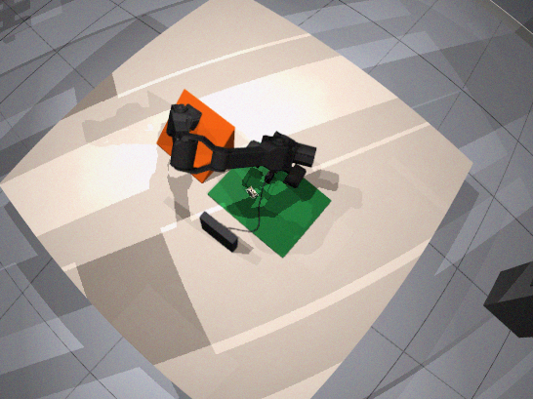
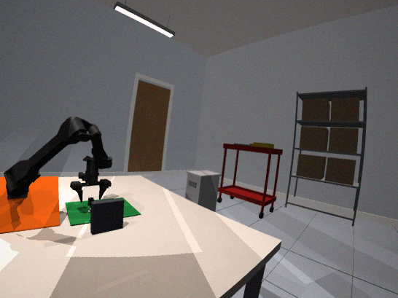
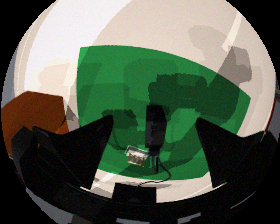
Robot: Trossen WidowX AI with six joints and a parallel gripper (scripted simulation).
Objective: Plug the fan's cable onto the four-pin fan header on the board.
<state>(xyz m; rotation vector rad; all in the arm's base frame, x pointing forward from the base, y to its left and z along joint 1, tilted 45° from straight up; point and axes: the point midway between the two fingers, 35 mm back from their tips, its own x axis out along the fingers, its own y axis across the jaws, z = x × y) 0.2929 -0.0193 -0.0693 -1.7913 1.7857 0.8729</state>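
The black plug lies 10 mm to the right of my gripper tip. The rest, counted from my gripper tip: black fan: 240 mm to the right, 30 mm above; green board: 50 mm to the right, 40 mm below, 40 mm ahead; four-pin header: 80 mm to the right, 30 mm below, 10 mm behind.
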